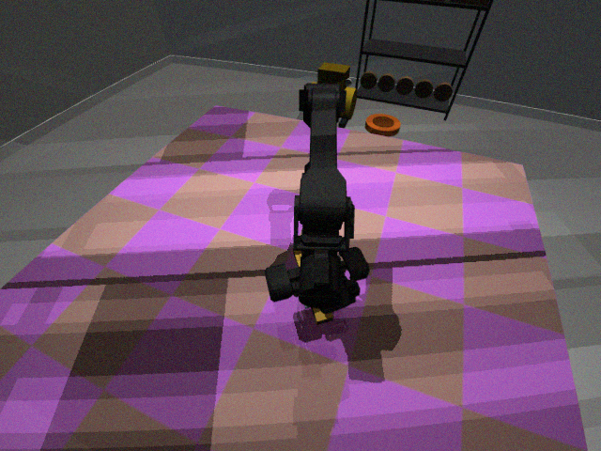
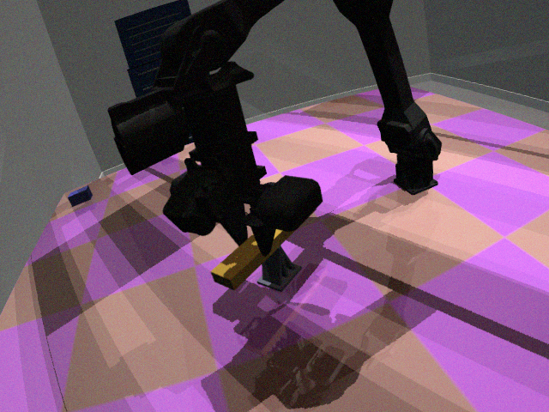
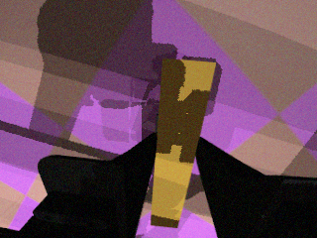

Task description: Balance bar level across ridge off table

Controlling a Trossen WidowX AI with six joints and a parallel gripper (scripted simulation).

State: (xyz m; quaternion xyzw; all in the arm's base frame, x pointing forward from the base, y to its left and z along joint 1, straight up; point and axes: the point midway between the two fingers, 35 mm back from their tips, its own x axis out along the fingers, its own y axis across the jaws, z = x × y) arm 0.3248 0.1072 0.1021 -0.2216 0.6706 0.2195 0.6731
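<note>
The yellow bar is 2 cm behind my gripper tip and 2 cm to the right of it. Also, from my gripper tip: blue block 42 cm ahead, 61 cm to the right, 5 cm below.
</note>
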